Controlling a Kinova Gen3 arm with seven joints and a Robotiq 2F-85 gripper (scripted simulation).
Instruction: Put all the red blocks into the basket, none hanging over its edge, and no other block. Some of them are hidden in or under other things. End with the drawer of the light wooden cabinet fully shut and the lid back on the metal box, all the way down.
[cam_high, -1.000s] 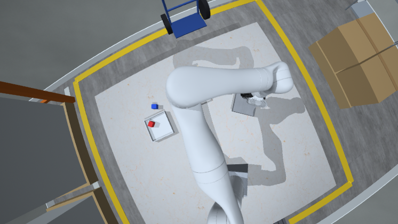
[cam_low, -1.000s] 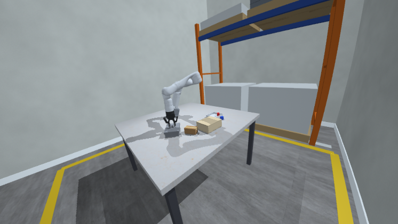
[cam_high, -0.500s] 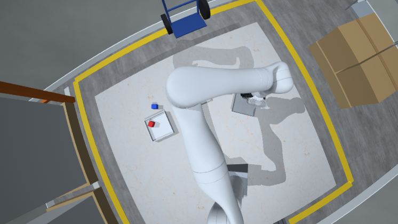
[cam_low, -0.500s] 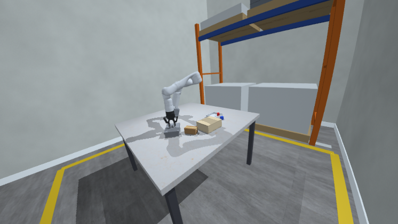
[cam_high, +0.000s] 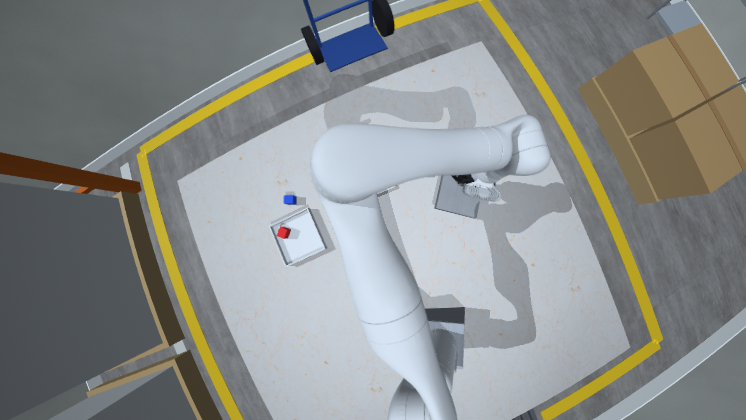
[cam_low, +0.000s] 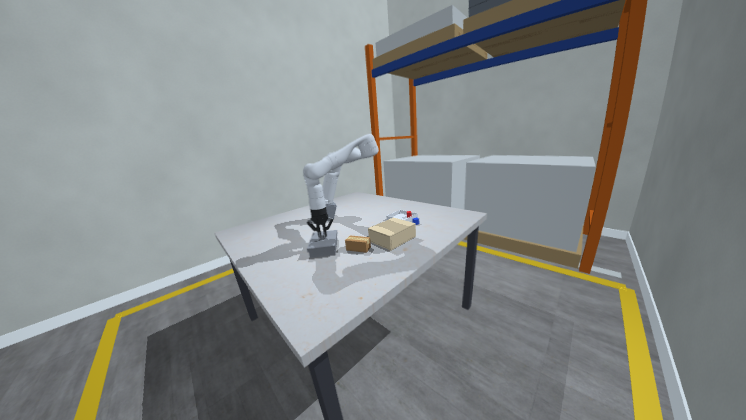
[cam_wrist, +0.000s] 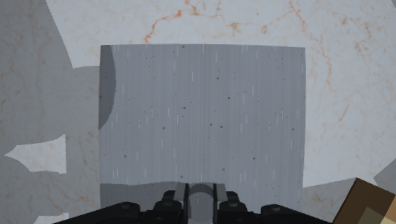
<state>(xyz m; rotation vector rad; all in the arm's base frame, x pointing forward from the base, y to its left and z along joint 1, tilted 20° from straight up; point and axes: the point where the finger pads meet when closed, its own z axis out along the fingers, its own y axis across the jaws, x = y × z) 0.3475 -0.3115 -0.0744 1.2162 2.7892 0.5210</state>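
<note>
Now: the lid 30 mm below my hand. The rest, counted from my hand: light wooden cabinet (250 mm to the left, 240 mm ahead, 40 mm below); cardboard box (160 mm ahead, 80 mm to the left, 40 mm below); drawer (250 mm to the left, 230 mm ahead, 40 mm below).
</note>
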